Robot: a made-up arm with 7 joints.
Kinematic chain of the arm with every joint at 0, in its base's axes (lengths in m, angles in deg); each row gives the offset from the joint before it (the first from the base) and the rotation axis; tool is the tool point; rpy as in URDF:
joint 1: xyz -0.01 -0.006 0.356 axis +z
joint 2: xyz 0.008 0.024 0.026 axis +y
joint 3: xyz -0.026 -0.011 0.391 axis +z
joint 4: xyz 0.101 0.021 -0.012 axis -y
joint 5: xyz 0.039 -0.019 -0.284 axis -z
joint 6: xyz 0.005 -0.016 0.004 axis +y
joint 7: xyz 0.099 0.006 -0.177 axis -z
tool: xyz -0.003 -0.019 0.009 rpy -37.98 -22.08 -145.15
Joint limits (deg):
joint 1: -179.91..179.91
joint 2: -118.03..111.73
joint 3: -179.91..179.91
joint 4: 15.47..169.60
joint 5: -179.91..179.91
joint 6: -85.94..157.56
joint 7: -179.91..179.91
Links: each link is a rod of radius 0.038 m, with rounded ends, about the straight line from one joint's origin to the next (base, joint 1, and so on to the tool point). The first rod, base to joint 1, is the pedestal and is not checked.
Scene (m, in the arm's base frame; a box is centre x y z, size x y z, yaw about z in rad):
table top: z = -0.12
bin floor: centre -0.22 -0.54 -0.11 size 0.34 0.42 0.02 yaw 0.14
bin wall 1: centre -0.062 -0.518 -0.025 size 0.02 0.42 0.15 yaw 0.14
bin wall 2: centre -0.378 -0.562 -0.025 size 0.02 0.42 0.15 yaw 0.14
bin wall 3: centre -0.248 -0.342 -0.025 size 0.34 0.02 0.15 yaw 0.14
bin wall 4: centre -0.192 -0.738 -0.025 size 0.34 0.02 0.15 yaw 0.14
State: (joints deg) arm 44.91 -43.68 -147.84 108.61 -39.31 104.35 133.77
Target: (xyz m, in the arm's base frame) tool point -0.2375 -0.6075 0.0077
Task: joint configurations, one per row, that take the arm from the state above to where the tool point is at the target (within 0.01 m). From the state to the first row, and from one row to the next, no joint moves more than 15 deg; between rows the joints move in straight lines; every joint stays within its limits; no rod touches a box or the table.
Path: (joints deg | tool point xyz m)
1: 48.77 -55.77 -148.74 114.02 -40.81 94.75 134.78 | -0.3164 -0.5635 0.2356
2: 52.63 -67.86 -149.64 119.44 -42.30 85.16 135.80 | -0.2831 -0.5963 0.1218
3: 56.49 -79.94 -150.54 124.85 -43.80 75.56 136.81 | -0.2375 -0.6076 0.0078

